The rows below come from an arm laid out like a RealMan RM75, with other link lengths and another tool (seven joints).
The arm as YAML. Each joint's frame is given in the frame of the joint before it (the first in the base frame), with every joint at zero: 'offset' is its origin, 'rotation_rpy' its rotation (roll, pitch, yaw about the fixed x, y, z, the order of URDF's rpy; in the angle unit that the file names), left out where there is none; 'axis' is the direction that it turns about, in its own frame. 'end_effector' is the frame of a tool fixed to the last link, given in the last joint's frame.
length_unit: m
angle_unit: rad
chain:
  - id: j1
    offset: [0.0, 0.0, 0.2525]
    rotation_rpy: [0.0, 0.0, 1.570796]
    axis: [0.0, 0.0, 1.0]
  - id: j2
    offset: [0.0, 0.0, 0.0]
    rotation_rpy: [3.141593, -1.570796, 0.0]
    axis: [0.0, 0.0, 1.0]
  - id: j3
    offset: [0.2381, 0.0, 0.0]
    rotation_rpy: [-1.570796, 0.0, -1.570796]
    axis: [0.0, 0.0, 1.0]
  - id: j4
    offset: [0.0, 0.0, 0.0]
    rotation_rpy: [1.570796, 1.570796, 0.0]
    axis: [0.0, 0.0, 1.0]
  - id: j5
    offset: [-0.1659, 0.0, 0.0]
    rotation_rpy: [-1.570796, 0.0, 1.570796]
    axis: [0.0, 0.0, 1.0]
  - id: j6
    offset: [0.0, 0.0, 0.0]
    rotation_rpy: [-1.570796, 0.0, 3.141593]
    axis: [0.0, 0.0, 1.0]
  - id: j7
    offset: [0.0, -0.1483, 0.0]
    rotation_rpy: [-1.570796, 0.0, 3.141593]
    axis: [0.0, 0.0, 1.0]
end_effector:
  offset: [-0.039, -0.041, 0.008]
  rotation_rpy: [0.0, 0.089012, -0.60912]
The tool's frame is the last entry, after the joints.
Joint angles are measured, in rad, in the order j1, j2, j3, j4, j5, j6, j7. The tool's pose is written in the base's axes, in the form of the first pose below.
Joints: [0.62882, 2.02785, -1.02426, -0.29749, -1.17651, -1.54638, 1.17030]
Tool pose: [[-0.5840 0.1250 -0.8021 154.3], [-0.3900 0.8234 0.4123 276.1], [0.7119 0.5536 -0.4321 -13.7], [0 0 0 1]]
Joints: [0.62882, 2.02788, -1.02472, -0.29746, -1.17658, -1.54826, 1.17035]
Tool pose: [[-0.5828 0.1240 -0.8031 154.2], [-0.3904 0.8241 0.4105 275.8], [0.7127 0.5527 -0.4319 -13.7], [0 0 0 1]]
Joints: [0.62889, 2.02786, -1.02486, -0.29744, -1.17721, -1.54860, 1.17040]
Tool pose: [[-0.5828 0.1233 -0.8032 154.2], [-0.3903 0.8245 0.4098 275.7], [0.7127 0.5523 -0.4324 -13.8], [0 0 0 1]]
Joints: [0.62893, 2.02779, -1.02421, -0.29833, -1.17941, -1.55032, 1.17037]
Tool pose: [[-0.5823 0.1209 -0.8039 154.1], [-0.3913 0.8252 0.4075 275.4], [0.7126 0.5518 -0.4332 -13.7], [0 0 0 1]]
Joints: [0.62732, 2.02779, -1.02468, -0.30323, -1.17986, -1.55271, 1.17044]
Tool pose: [[-0.5808 0.1171 -0.8056 154.0], [-0.3951 0.8247 0.4047 275.2], [0.7117 0.5533 -0.4328 -13.3], [0 0 0 1]]
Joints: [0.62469, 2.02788, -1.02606, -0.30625, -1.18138, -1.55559, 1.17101]
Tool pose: [[-0.5802 0.1144 -0.8064 154.4], [-0.3958 0.8257 0.4019 274.3], [0.7118 0.5523 -0.4338 -13.2], [0 0 0 1]]
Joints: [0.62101, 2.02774, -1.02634, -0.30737, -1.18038, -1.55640, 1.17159]
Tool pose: [[-0.5805 0.1170 -0.8058 155.2], [-0.3947 0.8252 0.4042 273.8], [0.7122 0.5527 -0.4329 -12.9], [0 0 0 1]]
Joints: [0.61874, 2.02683, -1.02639, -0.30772, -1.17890, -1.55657, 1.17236]
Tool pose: [[-0.5811 0.1196 -0.8050 155.8], [-0.3938 0.8243 0.4067 273.7], [0.7122 0.5534 -0.4319 -12.4], [0 0 0 1]]
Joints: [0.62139, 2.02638, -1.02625, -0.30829, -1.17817, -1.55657, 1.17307]
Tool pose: [[-0.5798 0.1178 -0.8062 155.0], [-0.3957 0.8243 0.4050 274.3], [0.7122 0.5538 -0.4313 -12.1], [0 0 0 1]]
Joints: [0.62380, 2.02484, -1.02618, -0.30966, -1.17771, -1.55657, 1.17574]
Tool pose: [[-0.5790 0.1162 -0.8070 154.4], [-0.3969 0.8245 0.4034 275.0], [0.7122 0.5539 -0.4313 -11.4], [0 0 0 1]]
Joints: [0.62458, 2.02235, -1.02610, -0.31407, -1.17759, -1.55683, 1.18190]
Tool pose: [[-0.5785 0.1151 -0.8076 154.1], [-0.3973 0.8249 0.4022 275.7], [0.7124 0.5535 -0.4314 -10.1], [0 0 0 1]]
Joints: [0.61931, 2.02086, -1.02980, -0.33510, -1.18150, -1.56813, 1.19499]
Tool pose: [[-0.5713 0.1019 -0.8144 153.2], [-0.4037 0.8290 0.3869 274.1], [0.7146 0.5498 -0.4325 -7.7], [0 0 0 1]]
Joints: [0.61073, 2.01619, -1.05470, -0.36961, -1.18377, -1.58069, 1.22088]
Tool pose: [[-0.5666 0.0746 -0.8206 152.3], [-0.4050 0.8421 0.3561 270.4], [0.7176 0.5341 -0.4469 -5.2], [0 0 0 1]]
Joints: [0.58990, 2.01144, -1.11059, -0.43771, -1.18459, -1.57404, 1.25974]
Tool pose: [[-0.5777 0.0300 -0.8157 152.8], [-0.4034 0.8582 0.3173 265.4], [0.7096 0.5124 -0.4837 -4.4], [0 0 0 1]]
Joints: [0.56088, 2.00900, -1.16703, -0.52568, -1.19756, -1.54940, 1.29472]
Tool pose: [[-0.6018 -0.0225 -0.7983 154.7], [-0.4103 0.8664 0.2848 260.9], [0.6852 0.4989 -0.5306 -5.3], [0 0 0 1]]
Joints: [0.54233, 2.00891, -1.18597, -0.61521, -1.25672, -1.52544, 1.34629]
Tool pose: [[-0.6358 -0.0755 -0.7682 156.5], [-0.4118 0.8749 0.2549 258.2], [0.6529 0.4784 -0.5873 -5.8], [0 0 0 1]]
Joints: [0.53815, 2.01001, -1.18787, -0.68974, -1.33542, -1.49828, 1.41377]
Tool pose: [[-0.6790 -0.1121 -0.7255 157.8], [-0.3983 0.8864 0.2359 258.4], [0.6166 0.4491 -0.6465 -6.6], [0 0 0 1]]
